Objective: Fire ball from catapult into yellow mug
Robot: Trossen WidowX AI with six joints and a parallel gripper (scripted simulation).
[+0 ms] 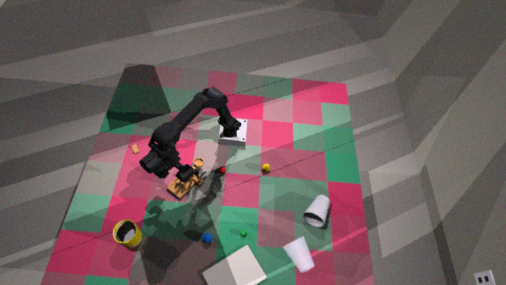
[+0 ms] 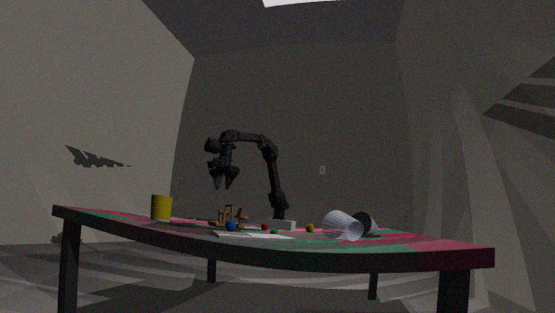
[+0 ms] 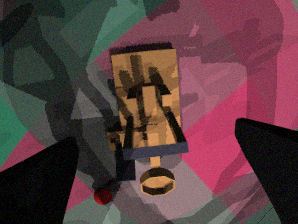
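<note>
The red ball lies 19 cm to the left of my gripper tip, 15 cm below it and 8 cm behind it. Round my gripper tip: catapult: 12 cm below, 6 cm to the left, 5 cm behind; then blue ball: 23 cm ahead, 15 cm below, 13 cm to the left; then yellow mug: 22 cm ahead, 18 cm to the right, 14 cm below.
</note>
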